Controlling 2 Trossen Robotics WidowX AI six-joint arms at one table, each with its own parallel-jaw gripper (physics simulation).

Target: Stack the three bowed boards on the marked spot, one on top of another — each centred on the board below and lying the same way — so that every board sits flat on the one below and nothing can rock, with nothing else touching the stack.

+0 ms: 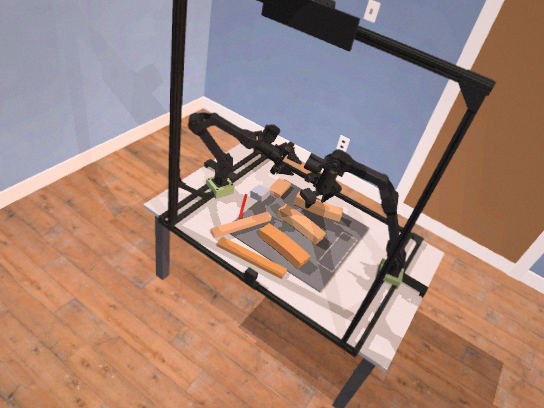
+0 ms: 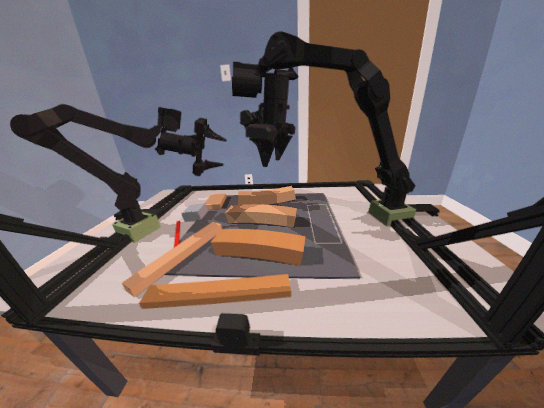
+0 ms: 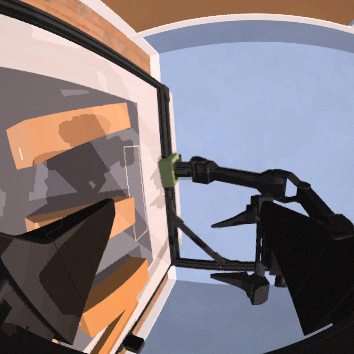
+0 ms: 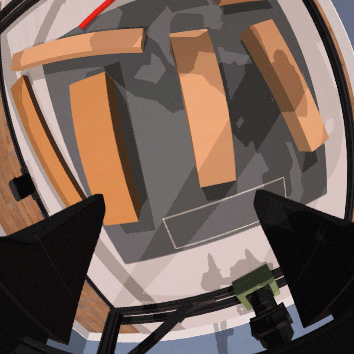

Scene:
right gripper: image 1; image 2; image 3 210,251; image 4 180,199
same spot on right gripper: (image 1: 327,190) = (image 2: 284,117)

